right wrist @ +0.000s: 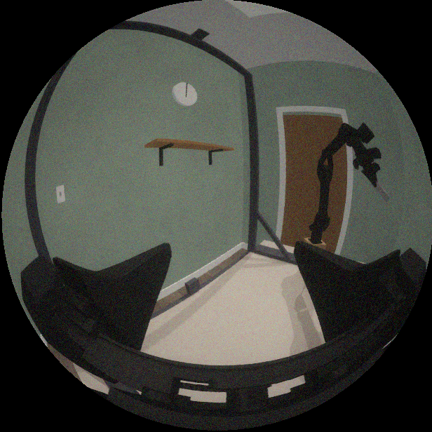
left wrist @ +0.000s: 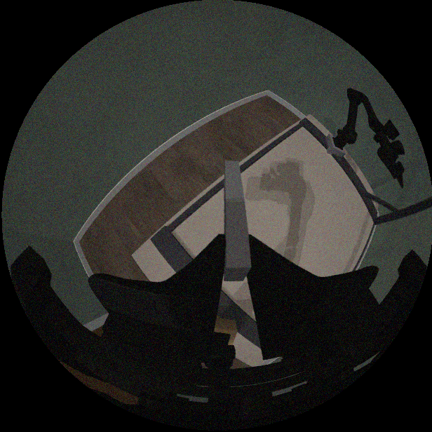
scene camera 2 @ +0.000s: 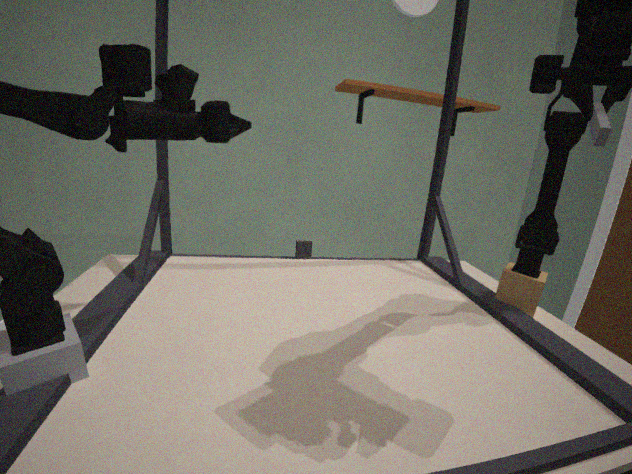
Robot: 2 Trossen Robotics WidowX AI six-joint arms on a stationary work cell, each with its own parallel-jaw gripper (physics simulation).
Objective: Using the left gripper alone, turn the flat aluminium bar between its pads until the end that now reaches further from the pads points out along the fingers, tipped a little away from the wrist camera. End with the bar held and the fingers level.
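Pixels of known places: left gripper, fingertip midpoint: [scene camera 2: 595, 119]; right gripper, fingertip midpoint: [scene camera 2: 236, 125]; left arm's base, link origin: [scene camera 2: 526, 271]; right arm's base, link origin: [scene camera 2: 37, 337].
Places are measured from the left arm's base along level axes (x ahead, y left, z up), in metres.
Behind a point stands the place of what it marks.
The grey aluminium bar [scene camera 2: 601, 126] @[x 0.384, y 0.064, z 0.318 m] [left wrist: 235, 225] [right wrist: 382, 192] is held between the pads of my left gripper [scene camera 2: 596, 103] [left wrist: 233, 240] [right wrist: 376, 186]. In the left wrist view its longer part reaches up the picture past the fingertips, and its short near end shows between the fingers. In the right wrist view the bar sticks out roughly along the fingers, which slope down to the right, not level. In scene camera 2 this gripper is high at the right edge, partly cut off. My right gripper [scene camera 2: 247, 125] @[x 0.559, y -0.467, z 0.281 m] [right wrist: 234, 249] is open and empty, high at the left in scene camera 2.
The white table top [scene camera 2: 193, 316] @[x 0.652, y -0.479, z -0.102 m] [right wrist: 230, 320] carries the left arm's shadow. Dark frame posts [scene camera 2: 161, 214] @[x 0.581, y -0.832, z 0.035 m] [scene camera 2: 443, 147] @[x -0.101, y -0.323, z 0.292 m] rise at its back corners. A wooden shelf [scene camera 2: 403, 94] [right wrist: 185, 145] hangs on the green wall. The left arm's base stands on a tan block [scene camera 2: 520, 293] @[x 0.050, y 0.006, z -0.045 m].
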